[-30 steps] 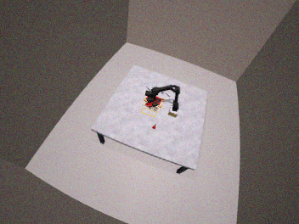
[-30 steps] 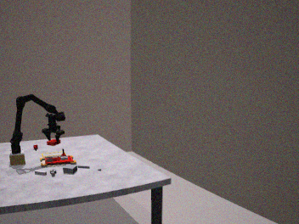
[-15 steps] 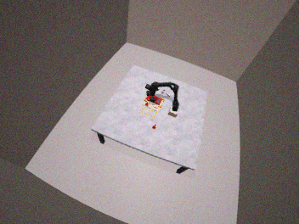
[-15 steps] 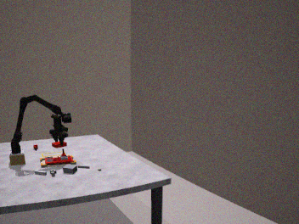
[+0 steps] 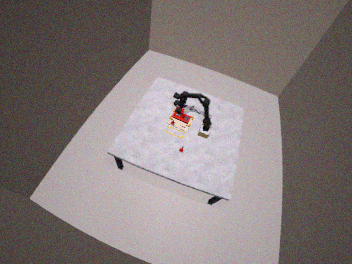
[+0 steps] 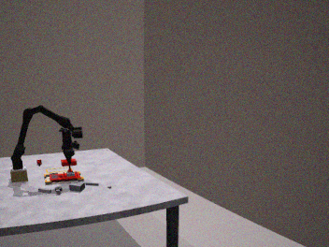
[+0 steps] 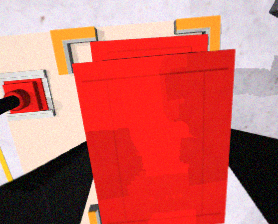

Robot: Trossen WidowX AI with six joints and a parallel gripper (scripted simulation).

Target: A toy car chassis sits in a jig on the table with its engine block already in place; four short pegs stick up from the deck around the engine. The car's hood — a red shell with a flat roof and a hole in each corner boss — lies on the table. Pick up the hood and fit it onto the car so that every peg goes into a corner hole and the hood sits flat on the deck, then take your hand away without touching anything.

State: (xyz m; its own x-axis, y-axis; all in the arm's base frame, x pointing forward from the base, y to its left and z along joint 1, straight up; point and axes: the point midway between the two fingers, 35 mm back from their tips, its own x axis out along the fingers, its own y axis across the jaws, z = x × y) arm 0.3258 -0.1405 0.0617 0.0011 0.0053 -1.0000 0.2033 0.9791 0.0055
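Now: the grey engine part 8 cm below my gripper tip. Also, from my gripper tip: jig 9 cm below, 4 cm to the left, 3 cm behind; red hood 1 cm above.
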